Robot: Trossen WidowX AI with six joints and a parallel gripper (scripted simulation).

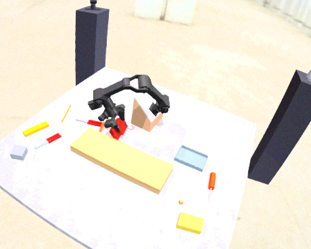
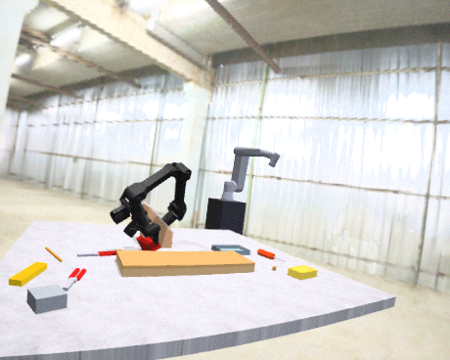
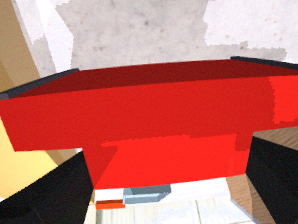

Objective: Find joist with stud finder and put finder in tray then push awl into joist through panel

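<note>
Right now my gripper tip is 20 mm past the red stud finder. From my gripper tip the other things lie so: pencil 10 mm behind, 390 mm to the right, 50 mm below; tray 420 mm to the left, 40 mm below; awl 30 mm behind, 130 mm to the right, 50 mm below.
</note>
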